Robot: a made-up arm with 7 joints.
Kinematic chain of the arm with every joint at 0, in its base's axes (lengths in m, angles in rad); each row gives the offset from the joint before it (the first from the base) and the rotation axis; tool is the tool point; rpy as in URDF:
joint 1: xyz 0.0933 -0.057 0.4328 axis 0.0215 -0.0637 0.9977
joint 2: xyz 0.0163 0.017 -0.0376 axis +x
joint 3: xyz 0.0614 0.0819 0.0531 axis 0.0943 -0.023 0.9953
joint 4: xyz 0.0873 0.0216 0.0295 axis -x
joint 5: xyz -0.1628 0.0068 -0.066 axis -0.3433 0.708 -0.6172
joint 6: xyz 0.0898 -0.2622 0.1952 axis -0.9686 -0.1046 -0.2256
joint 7: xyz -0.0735 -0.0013 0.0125 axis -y
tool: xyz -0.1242 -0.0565 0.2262 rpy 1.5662 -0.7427 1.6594
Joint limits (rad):
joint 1: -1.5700..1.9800
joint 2: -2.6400..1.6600
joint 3: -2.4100..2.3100
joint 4: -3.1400..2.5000
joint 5: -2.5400..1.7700
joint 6: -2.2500..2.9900
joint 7: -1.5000..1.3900
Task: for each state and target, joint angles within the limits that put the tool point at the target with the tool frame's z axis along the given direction. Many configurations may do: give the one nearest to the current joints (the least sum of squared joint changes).
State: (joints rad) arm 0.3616 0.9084 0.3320 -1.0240 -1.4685 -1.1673 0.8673
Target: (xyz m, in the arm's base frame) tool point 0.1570 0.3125 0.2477 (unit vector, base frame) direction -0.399 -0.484 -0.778
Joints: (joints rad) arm 0.1569 1.1352 -0.2510 -1.0299 -1.4821 -0.2595 1.0404
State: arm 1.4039 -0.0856 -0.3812 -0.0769 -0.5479 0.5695 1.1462
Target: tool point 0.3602 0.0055 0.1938 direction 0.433 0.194 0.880
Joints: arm 1.8026 0.1533 0.2704 -0.5310 -0.8946 0.1708 0.7480
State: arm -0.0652 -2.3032 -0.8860 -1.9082 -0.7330 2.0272 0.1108
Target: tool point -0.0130 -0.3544 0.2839 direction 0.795 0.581 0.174
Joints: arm -1.0627 -2.6358 -1.0816 -1.9054 -0.4735 2.6361 0.3314
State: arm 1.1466 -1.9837 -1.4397 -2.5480 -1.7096 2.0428 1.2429
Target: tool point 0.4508 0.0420 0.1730 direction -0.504 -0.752 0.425
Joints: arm 0.8604 -2.5608 -1.1618 -2.6150 -1.4439 1.6627 0.5214
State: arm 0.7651 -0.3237 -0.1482 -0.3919 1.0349 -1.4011 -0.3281
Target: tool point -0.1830 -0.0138 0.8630 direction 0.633 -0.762 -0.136
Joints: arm 0.4710 -0.4829 -0.5144 -0.0850 1.3068 -1.3552 0.1022
